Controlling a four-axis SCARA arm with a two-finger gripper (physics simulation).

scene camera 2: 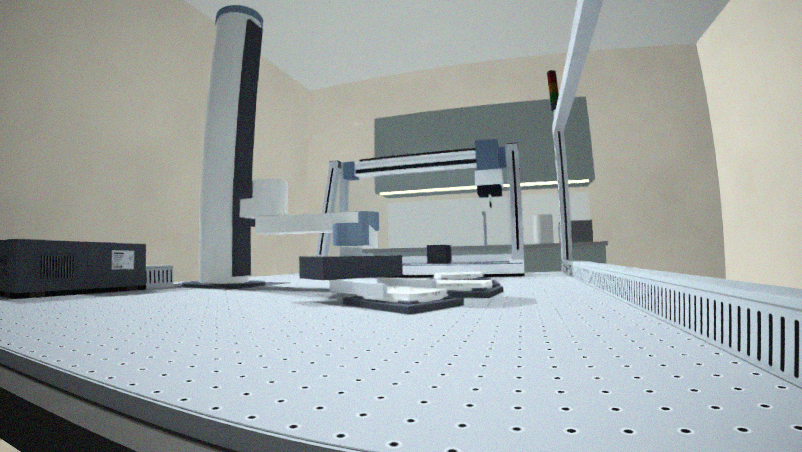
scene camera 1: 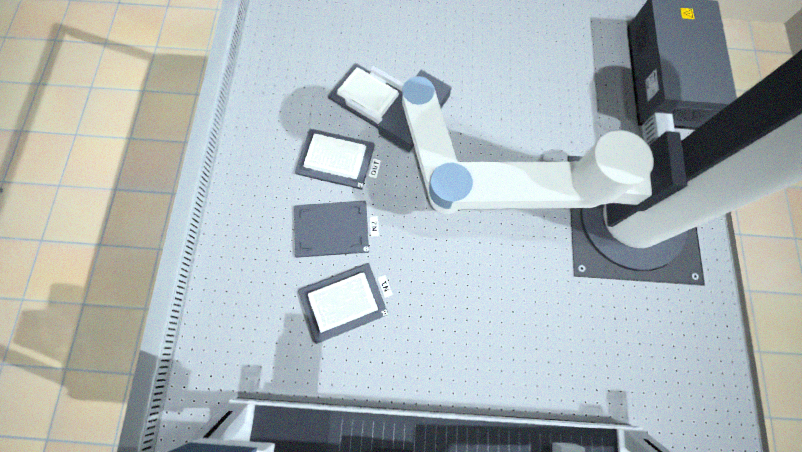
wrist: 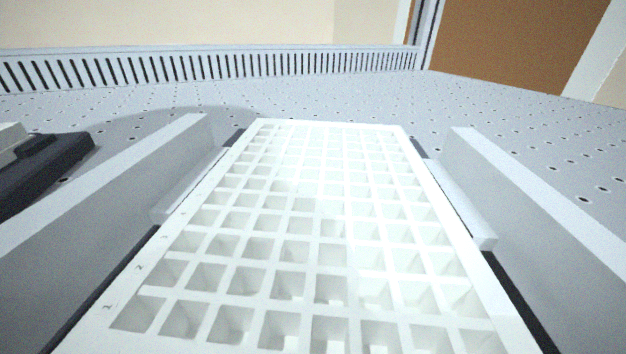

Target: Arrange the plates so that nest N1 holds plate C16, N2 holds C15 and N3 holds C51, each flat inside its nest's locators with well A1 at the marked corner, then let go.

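Pixels of known places: gripper, fingertip midpoint: (scene camera 2: 411, 288) (scene camera 1: 359, 85) (wrist: 324, 142); arm's base, link origin: (scene camera 1: 630, 219).
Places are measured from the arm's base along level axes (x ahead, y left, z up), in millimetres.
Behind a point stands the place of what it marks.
My gripper (scene camera 1: 369, 94) @(x 670, y -285, z 43 mm) (scene camera 2: 401, 288) @(x 670, y -285, z 43 mm) (wrist: 324, 142) @(x 670, y -285, z 43 mm) is shut on a white well plate (scene camera 1: 365, 92) @(x 655, y -275, z 28 mm) (scene camera 2: 418, 293) @(x 691, y -323, z 38 mm) (wrist: 320, 215) @(x 632, y -264, z 39 mm), with a finger along each long side. This plate is at the dark nest (scene camera 1: 338, 101) @(x 720, y -247, z 24 mm) (scene camera 2: 409, 308) @(x 690, y -364, z 21 mm) at the top of the row in scene camera 1. That nest's label is hidden by the arm, and the plate's code is unreadable. Another white plate (scene camera 1: 335, 156) @(x 709, y -92, z 35 mm) lies on the nest labelled OUT (scene camera 1: 328, 176) @(x 721, y -44, z 24 mm). Nest N2 (scene camera 1: 331, 229) @(x 699, y 84, z 25 mm) is bare. A third white plate (scene camera 1: 342, 302) @(x 656, y 246, z 38 mm) lies on the bottom nest (scene camera 1: 370, 280) @(x 602, y 193, z 25 mm), whose label looks like N1.
The neighbouring nest (wrist: 45, 160) @(x 740, y -159, z 25 mm) is close beside the left finger in the wrist view. A slotted rail (scene camera 1: 193, 185) @(x 1010, y 15, z 60 mm) (scene camera 2: 690, 297) @(x 1004, y -478, z 45 mm) (wrist: 200, 67) @(x 1004, y -249, z 31 mm) runs along the table edge. A dark box (scene camera 1: 682, 56) @(x -90, y -371, z 128 mm) (scene camera 2: 73, 266) @(x -34, y -436, z 73 mm) stands near the arm's column, and a gantry (scene camera 2: 415, 160) @(x 430, y 623, z 488 mm) stands beyond the nests.
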